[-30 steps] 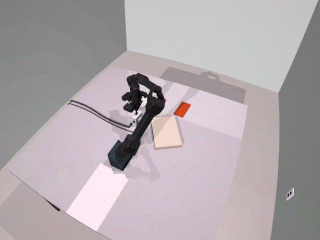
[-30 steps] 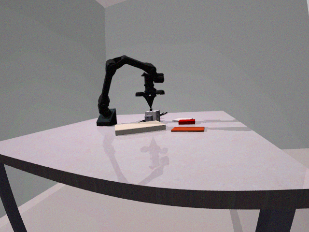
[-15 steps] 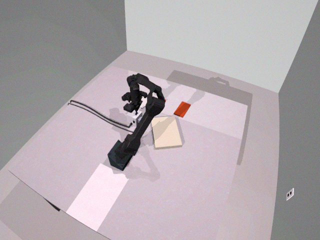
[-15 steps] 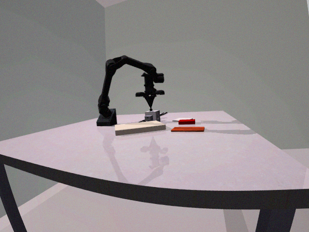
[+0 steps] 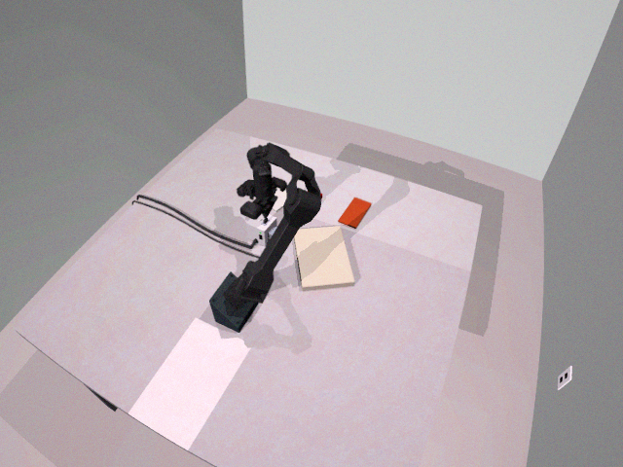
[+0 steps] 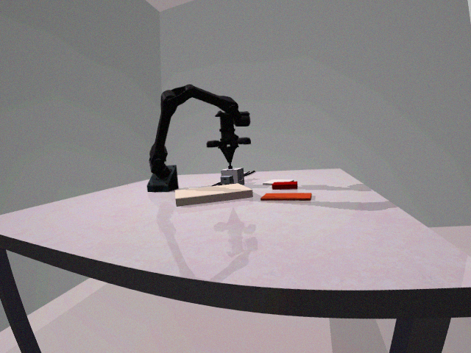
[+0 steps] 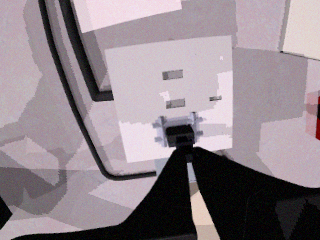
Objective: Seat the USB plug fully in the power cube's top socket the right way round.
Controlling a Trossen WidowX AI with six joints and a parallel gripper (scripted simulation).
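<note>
Now: gripper tip 20 mm above the dark USB plug. Round my gripper tip: flat orange block: 270 mm ahead, 210 mm to the right, 100 mm below; small red block: 240 mm ahead, 40 mm to the right, 100 mm below; beige board: 10 mm ahead, 210 mm to the right, 90 mm below.
</note>
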